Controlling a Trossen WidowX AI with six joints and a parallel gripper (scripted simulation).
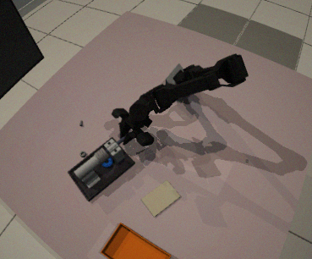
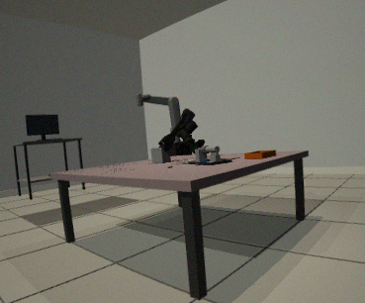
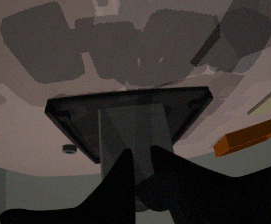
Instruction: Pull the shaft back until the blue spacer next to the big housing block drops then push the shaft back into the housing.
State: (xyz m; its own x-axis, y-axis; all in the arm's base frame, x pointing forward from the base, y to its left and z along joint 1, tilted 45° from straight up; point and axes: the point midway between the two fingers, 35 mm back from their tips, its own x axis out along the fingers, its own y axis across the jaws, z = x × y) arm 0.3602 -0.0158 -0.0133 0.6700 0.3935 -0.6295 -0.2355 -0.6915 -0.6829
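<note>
The blue spacer is 9 cm ahead of my gripper tip, 2 cm to the right of it and 4 cm below it. Round my gripper tip: cream card 8 cm ahead, 23 cm to the left, 5 cm below; dark shaft 4 cm ahead, 1 cm to the right, 2 cm above; tiny dark part 1 cm ahead, 24 cm to the right, 5 cm below.
</note>
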